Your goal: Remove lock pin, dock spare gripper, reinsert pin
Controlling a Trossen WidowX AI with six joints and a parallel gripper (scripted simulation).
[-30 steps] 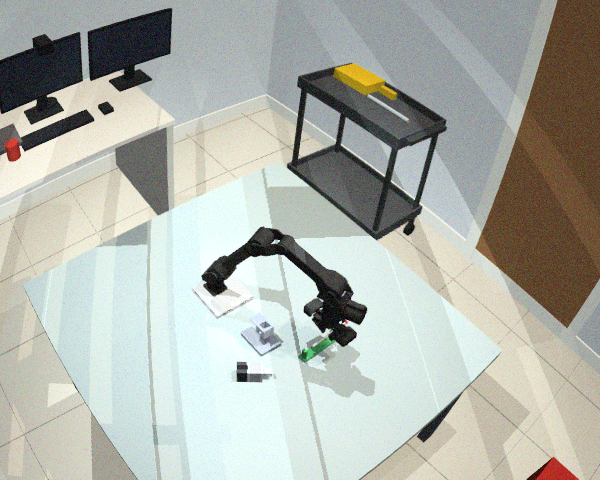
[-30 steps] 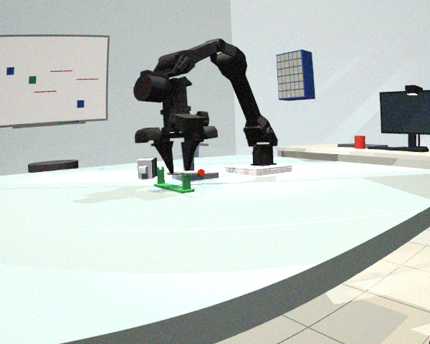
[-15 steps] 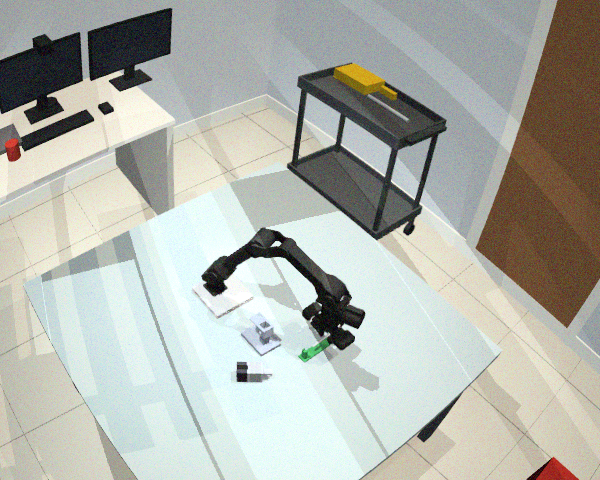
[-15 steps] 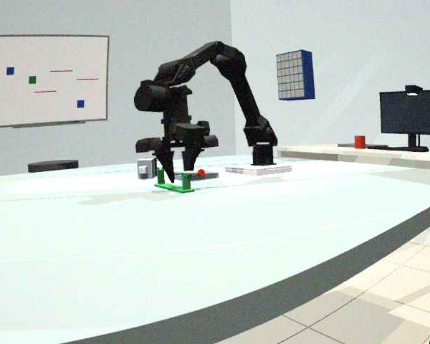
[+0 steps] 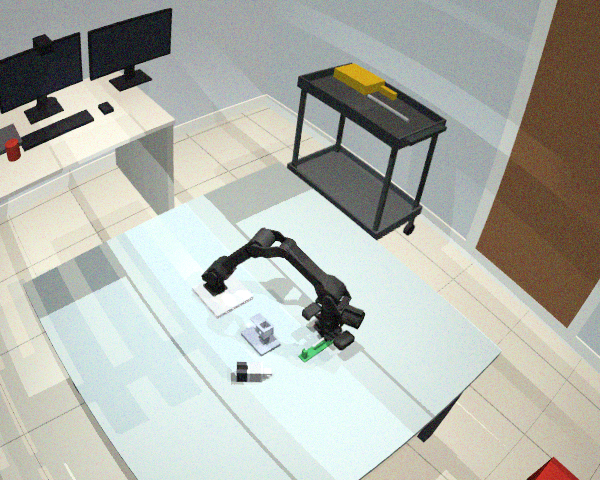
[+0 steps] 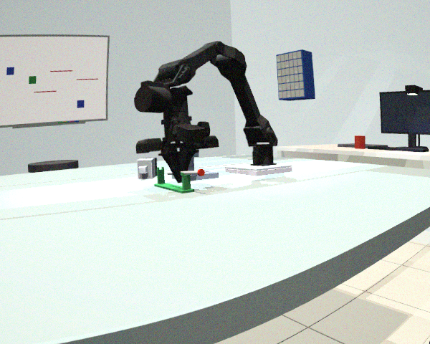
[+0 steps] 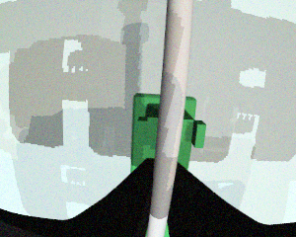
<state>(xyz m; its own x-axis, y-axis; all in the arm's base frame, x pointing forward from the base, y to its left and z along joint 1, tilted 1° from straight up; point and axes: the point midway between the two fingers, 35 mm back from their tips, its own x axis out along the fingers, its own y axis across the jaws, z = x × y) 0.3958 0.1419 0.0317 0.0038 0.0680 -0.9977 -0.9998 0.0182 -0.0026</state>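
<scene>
The green cradle is 4 cm to the right of my gripper tip and 1 cm above it. The rest, counted from my gripper tip: grey mount 13 cm behind, 16 cm to the right, 3 cm above; then spare gripper 4 cm behind, 27 cm to the right, 1 cm above.
</scene>
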